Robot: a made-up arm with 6 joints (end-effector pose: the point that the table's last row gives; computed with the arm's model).
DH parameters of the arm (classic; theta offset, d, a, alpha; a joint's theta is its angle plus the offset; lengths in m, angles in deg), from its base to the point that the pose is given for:
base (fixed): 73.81 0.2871 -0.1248 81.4
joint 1: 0 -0.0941 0.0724 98.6
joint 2: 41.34 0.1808 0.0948 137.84
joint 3: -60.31 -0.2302 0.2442 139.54
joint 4: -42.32 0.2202 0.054 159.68
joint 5: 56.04 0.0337 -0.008 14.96
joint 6: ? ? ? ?
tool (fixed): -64.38 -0.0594 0 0
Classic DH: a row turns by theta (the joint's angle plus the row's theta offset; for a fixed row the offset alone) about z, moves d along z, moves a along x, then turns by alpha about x.
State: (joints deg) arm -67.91 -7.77 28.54 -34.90 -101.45 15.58
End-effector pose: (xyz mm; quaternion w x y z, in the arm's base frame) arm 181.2 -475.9 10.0 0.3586 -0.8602 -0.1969 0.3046
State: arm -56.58 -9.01 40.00 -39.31 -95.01 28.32
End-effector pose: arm 172.4 -420.8 -98.3 0.3957 -0.7949 -0.0322 0.4588
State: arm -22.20 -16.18 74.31 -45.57 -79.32 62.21
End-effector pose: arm 133.4 -121.1 -254.5 0.1610 -0.5035 0.1596 0.8338
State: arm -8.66 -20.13 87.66 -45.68 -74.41 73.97
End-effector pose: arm 120.8 10.1 -244.2 0.0244 0.4447 -0.1512 -0.8825
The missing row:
joint 6: 4.93 0.2103 0.0543 -17.8
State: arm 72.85 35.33 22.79 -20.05 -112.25 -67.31
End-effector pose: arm 231.4 49.7 76.6 0.2172 -0.0730 -0.0683 -0.9710
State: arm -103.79 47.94 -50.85 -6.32 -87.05 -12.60
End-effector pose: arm -233.6 -184.6 619.4 0.5464 0.4050 0.6713 0.2948
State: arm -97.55 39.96 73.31 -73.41 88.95 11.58
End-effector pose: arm -65.1 -504.8 449.8 0.1980 -0.5435 -0.8142 -0.0495
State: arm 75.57 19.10 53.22 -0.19 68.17 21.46
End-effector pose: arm 316.9 305.3 215.9 0.4944 -0.3560 0.0254 0.7926
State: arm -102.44 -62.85 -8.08 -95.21 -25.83 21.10
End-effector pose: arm -53.8 -530.4 82.5 0.1324 0.2846 -0.7391 -0.5960
